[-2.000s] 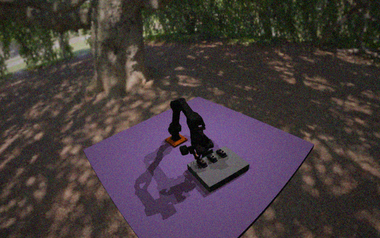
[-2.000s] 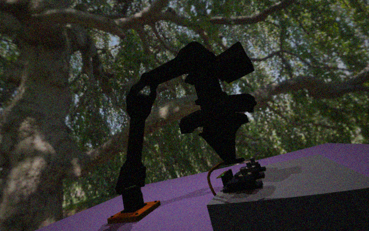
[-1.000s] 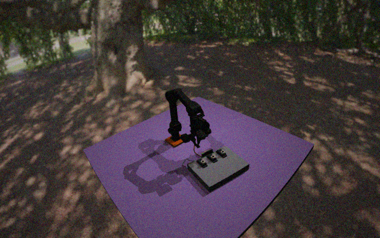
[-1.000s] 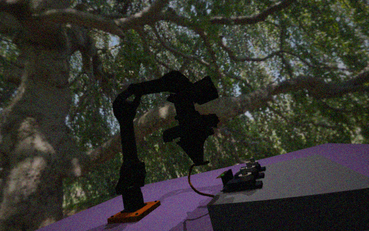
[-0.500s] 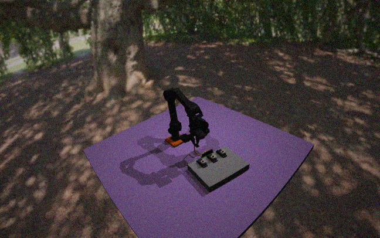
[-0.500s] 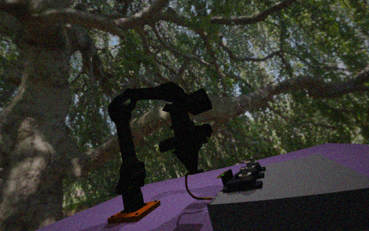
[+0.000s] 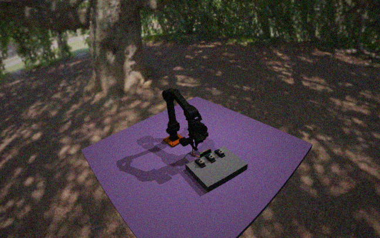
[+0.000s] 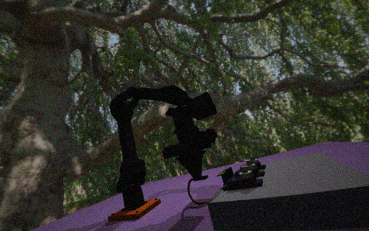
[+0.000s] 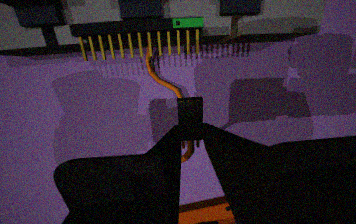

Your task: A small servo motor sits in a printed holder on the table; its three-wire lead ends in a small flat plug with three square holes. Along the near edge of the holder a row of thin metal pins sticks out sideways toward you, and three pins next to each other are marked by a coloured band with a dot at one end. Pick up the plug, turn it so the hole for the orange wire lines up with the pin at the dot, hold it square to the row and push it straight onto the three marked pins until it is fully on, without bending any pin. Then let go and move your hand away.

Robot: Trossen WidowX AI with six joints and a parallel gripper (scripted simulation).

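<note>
The bright green band lies 7 cm ahead of my gripper tip and 1 cm to the right of it. The rest, counted from my gripper tip: black servo motor (13 cm ahead, 2 cm to the left, 2 cm below); grey printed holder (24 cm ahead, 5 cm below, 1 cm to the left).
</note>
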